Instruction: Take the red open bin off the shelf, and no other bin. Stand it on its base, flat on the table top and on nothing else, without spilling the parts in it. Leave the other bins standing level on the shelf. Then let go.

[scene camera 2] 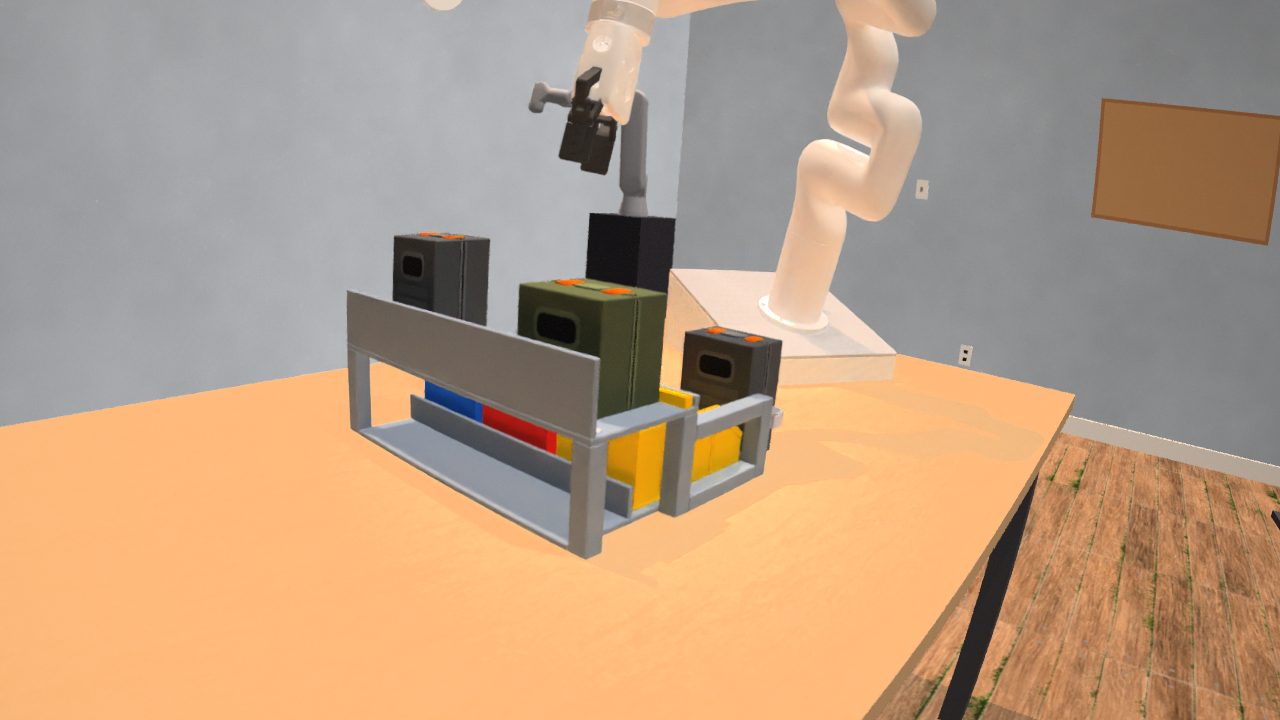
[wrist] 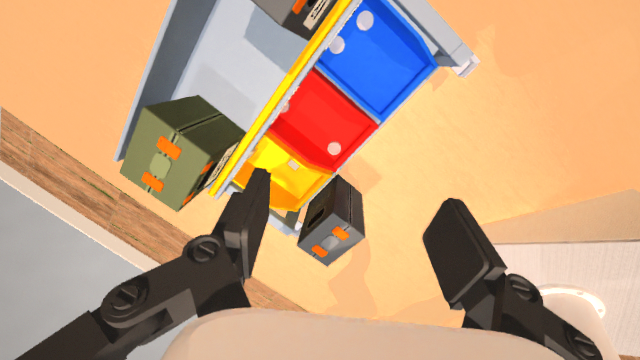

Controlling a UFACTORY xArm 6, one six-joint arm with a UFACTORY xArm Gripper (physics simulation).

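Places are measured from the arm's base along level axes (x ahead, y left, z up), in metres.
Where they show: gripper, fingertip midpoint: (scene camera 2: 583,167) (wrist: 353,205); arm's base at its link origin: (scene camera 2: 792,316) (wrist: 558,304).
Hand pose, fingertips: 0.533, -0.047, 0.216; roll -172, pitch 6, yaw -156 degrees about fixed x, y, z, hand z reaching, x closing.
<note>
Each offset is from my fingertips to the centre of the thing, as dx, dy, dz. Level surfaces: height alone.
The red open bin {+0.043, +0.038, -0.259} (scene camera 2: 519,428) (wrist: 325,120) sits on the lower level of the grey shelf (scene camera 2: 586,497) (wrist: 452,50), between the blue bin {+0.032, -0.074, -0.259} (scene camera 2: 453,400) (wrist: 382,60) and the yellow bin {+0.052, +0.150, -0.259} (scene camera 2: 648,465) (wrist: 290,175). In the wrist view pale round parts show in the red and blue bins, and a small pale part in the yellow one. In the scene view the shelf hides most of the red bin. My gripper (scene camera 2: 586,152) (wrist: 353,205) is open and empty, high above the shelf and the bins, its fingers pointing down at a tilt.
An olive case {+0.151, +0.141, -0.153} (scene camera 2: 590,340) (wrist: 182,150) and a dark grey case {+0.126, -0.088, -0.141} (scene camera 2: 440,277) (wrist: 300,15) stand on the shelf top. Another dark case {-0.081, +0.161, -0.237} (scene camera 2: 732,367) (wrist: 334,220) stands on the table {dz -0.303} (scene camera 2: 358,582) (wrist: 425,140) by the yellow bin's end. A grey arm on a black block (scene camera 2: 630,250) stands behind.
</note>
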